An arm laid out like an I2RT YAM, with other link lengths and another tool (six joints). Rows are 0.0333 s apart.
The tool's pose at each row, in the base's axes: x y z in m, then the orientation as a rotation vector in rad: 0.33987, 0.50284, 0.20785, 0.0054, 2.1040, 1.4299; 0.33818, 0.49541, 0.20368, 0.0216, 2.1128, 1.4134; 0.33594, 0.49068, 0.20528, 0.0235, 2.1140, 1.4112; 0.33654, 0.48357, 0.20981, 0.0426, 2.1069, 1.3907; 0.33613, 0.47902, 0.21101, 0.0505, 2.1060, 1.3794; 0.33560, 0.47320, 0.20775, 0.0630, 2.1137, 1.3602; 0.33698, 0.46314, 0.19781, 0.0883, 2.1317, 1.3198
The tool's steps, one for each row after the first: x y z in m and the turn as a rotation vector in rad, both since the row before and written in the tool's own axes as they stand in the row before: 0.00095, -0.00616, -0.00605, 0.0169, -0.0058, 0.0052; -0.00043, -0.00003, -0.00546, 0.0022, -0.0006, 0.0005; -0.00491, 0.00055, -0.00686, 0.0136, -0.0204, -0.0004; -0.00179, -0.00091, -0.00428, 0.0082, -0.0079, -0.0007; -0.00008, -0.00524, -0.00416, 0.0174, -0.0058, 0.0014; -0.00003, -0.01343, -0.00463, 0.0373, -0.0100, 0.0032
